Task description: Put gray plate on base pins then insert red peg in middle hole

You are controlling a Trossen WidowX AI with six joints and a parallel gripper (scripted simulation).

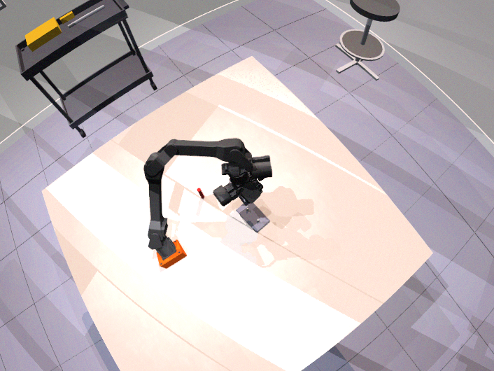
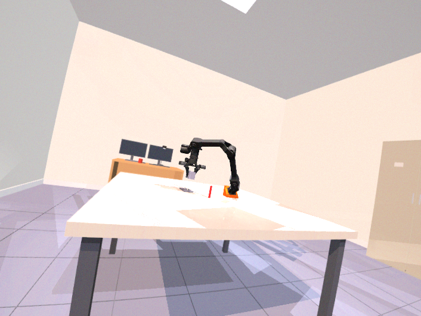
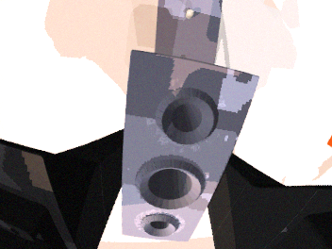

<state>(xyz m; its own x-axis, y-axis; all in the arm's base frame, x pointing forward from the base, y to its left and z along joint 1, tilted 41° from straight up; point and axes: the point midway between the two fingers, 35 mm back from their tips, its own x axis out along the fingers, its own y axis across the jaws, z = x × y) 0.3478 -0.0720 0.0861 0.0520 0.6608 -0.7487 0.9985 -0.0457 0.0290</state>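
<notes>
My gripper tip is now 10 mm past the flat base, 70 mm to the left of it and 100 mm above it. The rest, counted from my gripper tip: red peg (120 mm behind, 120 mm to the left, 70 mm below); then gray plate (30 mm above).
</notes>
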